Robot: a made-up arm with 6 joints. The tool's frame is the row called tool.
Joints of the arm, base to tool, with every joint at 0 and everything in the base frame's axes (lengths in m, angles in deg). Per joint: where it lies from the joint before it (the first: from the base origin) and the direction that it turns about. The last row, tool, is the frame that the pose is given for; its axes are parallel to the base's.
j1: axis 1 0 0 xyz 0 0 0.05
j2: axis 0 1 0 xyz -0.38 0.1 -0.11
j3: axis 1 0 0 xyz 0.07 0.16 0.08
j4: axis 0 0 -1 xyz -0.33 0.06 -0.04
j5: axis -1 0 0 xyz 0.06 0.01 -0.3
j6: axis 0 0 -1 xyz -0.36 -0.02 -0.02
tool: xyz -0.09 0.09 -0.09
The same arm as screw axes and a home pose.
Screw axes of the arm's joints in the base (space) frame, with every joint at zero. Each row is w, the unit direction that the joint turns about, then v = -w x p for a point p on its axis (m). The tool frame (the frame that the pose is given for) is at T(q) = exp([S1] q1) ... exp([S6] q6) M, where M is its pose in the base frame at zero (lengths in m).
S1 = (1, 0, 0, 0, 0.05, 0)
S2 = (0, 1, 0, 0.06, 0, -0.38)
S3 = (1, 0, 0, 0, 0.02, -0.26)
S4 = (0, 0, -1, -0.32, -0.64, 0)
S5 = (-1, 0, 0, 0, 0.32, 0.33)
S6 = (0, 0, -1, -0.31, -0.94, 0)
M: xyz -1.03 0.4 -0.43 (m) rpy 0 0 0 (rad, as in URDF)

